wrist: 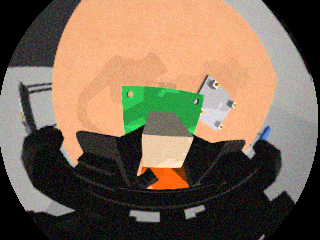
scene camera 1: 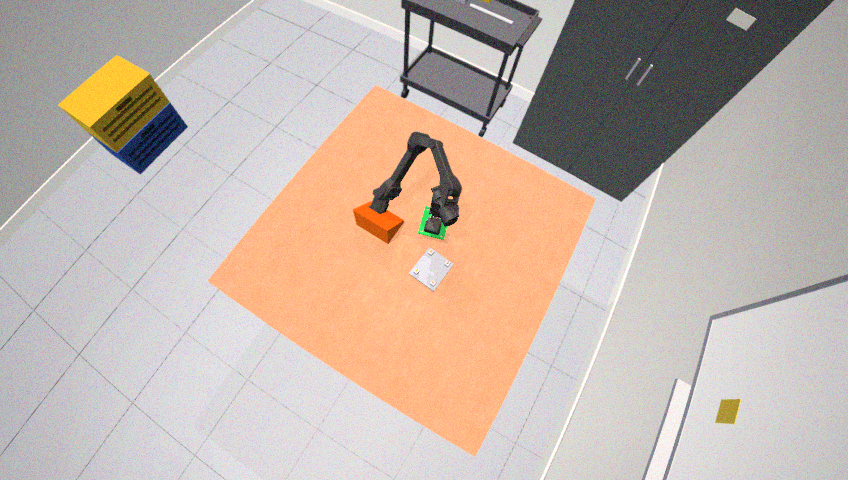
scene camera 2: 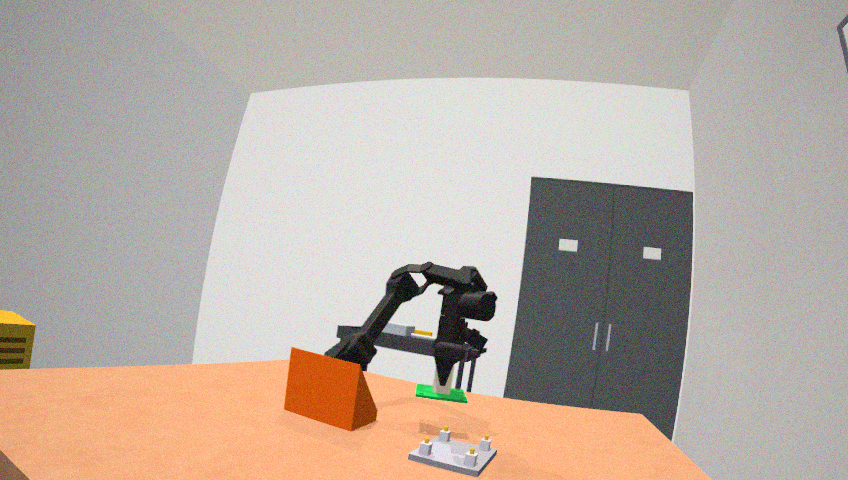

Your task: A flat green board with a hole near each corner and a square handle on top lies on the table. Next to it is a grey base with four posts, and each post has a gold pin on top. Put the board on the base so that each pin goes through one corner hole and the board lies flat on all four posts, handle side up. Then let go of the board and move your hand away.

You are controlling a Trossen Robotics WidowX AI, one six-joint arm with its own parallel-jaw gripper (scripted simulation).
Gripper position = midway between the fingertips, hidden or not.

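A grey base (wrist: 215,102) is visible. A green board is carried by the gripper (scene camera 2: 441,384); the wrist view likewise shows the gripper (wrist: 162,128).
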